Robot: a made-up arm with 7 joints.
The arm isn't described. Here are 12 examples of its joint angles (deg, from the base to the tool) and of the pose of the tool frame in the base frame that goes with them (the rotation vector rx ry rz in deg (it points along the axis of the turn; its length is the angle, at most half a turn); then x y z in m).
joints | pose
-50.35 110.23 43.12 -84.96 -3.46 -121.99 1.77 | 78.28 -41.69 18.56 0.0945 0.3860 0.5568
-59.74 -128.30 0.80 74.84 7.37 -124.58 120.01 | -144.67 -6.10 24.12 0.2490 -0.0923 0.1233
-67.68 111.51 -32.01 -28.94 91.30 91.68 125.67 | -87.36 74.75 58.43 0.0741 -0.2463 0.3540
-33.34 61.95 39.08 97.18 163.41 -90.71 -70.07 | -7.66 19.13 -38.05 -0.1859 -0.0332 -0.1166
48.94 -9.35 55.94 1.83 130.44 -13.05 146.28 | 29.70 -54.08 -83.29 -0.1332 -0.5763 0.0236
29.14 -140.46 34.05 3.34 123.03 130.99 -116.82 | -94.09 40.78 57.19 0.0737 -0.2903 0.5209
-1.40 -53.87 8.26 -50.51 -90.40 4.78 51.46 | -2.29 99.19 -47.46 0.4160 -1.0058 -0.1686
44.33 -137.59 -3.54 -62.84 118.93 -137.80 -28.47 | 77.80 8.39 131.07 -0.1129 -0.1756 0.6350
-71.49 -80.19 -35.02 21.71 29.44 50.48 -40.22 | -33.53 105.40 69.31 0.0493 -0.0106 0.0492
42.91 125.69 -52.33 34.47 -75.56 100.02 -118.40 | -42.92 -152.77 -8.83 0.0047 0.4208 0.1751
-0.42 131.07 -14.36 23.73 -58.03 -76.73 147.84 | 5.39 93.69 100.63 0.2699 0.6434 0.0730
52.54 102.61 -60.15 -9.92 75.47 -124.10 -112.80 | -14.94 63.04 15.52 0.2174 -0.5338 0.0868
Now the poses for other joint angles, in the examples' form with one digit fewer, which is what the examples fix.
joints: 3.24 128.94 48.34 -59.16 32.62 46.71 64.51
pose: 134.1 59.7 -32.7 0.275 0.370 0.009
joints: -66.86 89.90 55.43 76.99 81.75 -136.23 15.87
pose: -80.6 29.8 39.0 -0.031 0.071 0.288
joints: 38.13 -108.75 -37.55 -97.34 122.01 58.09 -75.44
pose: -141.9 -81.8 67.7 0.235 0.026 0.304
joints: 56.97 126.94 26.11 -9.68 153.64 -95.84 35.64
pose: -63.7 18.1 60.3 -0.194 0.325 0.303
